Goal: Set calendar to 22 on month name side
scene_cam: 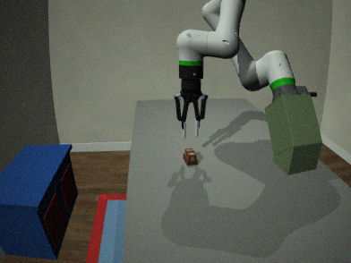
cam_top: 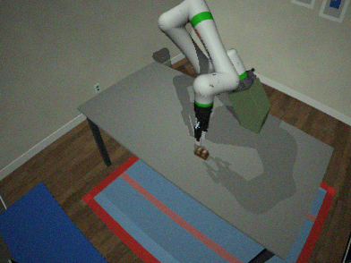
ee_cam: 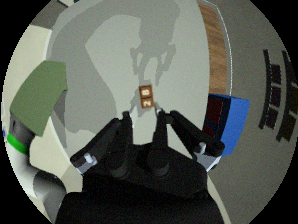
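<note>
My gripper is now 130 mm above the tray and 20 mm to the right of it.
</note>
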